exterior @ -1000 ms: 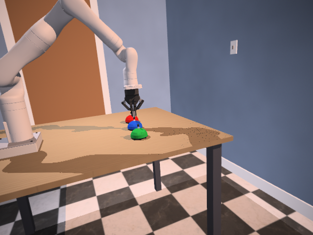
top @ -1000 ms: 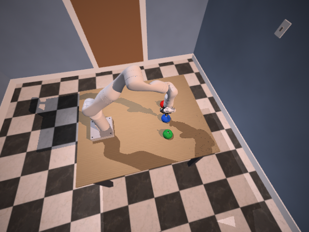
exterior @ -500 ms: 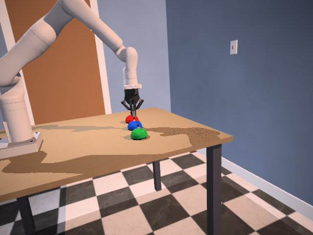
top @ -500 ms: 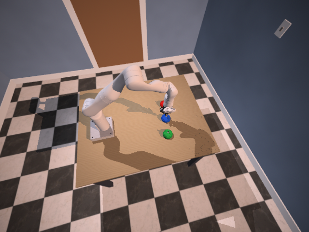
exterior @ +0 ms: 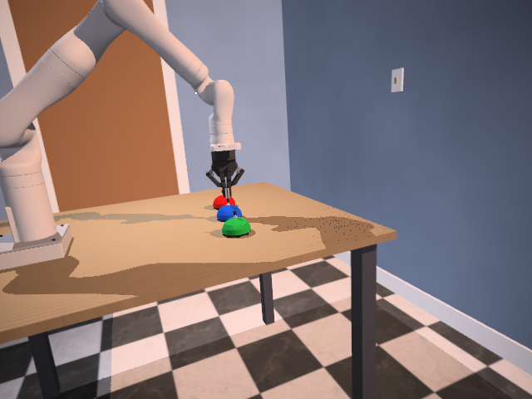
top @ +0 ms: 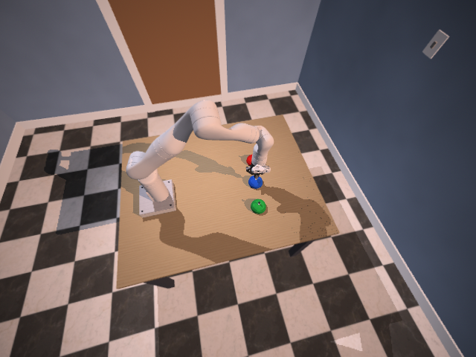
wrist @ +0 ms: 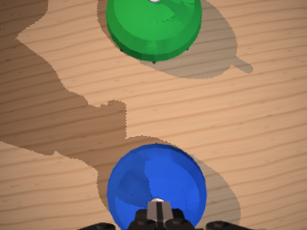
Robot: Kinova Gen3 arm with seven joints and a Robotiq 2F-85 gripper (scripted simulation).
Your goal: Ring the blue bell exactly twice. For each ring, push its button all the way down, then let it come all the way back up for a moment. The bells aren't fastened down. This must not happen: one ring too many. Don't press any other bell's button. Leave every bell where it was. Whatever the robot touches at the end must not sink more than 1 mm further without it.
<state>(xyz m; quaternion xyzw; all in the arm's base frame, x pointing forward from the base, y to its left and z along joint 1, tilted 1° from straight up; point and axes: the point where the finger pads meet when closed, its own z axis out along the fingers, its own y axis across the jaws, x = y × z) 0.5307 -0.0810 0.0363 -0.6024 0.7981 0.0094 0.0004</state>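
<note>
My gripper is now 5 cm above the blue bell. Also, from my hand: green bell: 15 cm to the right, 5 cm below, 4 cm behind; red bell: 15 cm to the left, 5 cm below, 4 cm ahead.
</note>
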